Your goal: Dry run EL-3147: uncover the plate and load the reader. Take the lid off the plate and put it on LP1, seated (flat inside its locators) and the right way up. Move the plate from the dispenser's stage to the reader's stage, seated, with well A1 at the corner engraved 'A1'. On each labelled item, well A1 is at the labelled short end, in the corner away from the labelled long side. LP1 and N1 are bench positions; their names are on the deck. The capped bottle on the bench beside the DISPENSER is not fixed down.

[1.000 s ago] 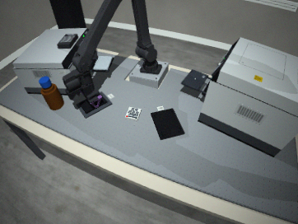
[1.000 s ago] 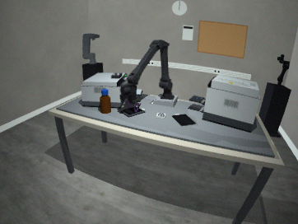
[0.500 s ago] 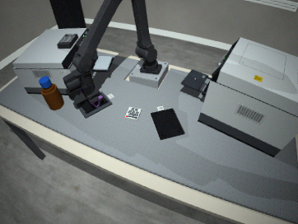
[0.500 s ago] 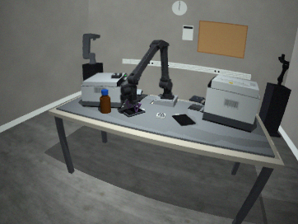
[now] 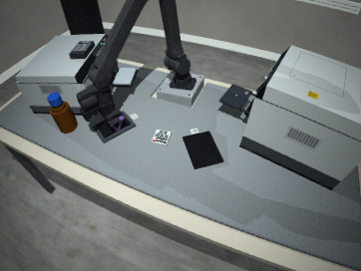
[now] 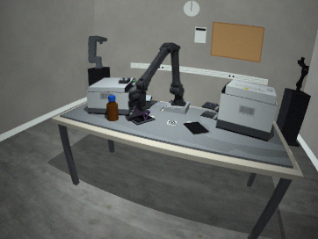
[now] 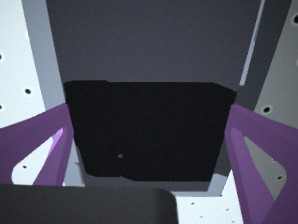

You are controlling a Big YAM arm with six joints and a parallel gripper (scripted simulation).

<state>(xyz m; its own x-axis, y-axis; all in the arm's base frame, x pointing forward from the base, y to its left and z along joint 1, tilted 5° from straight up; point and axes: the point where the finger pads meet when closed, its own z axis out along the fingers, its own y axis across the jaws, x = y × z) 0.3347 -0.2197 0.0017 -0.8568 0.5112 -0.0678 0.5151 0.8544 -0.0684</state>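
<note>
Right now my hand is right at the lidded plate. Round my hand: label: 9 cm behind, 6 cm to the left, 2 cm below; then LP1 pad: 2 cm below; then brown capped bottle: 21 cm to the right, 9 cm above, 6 cm ahead.
</note>
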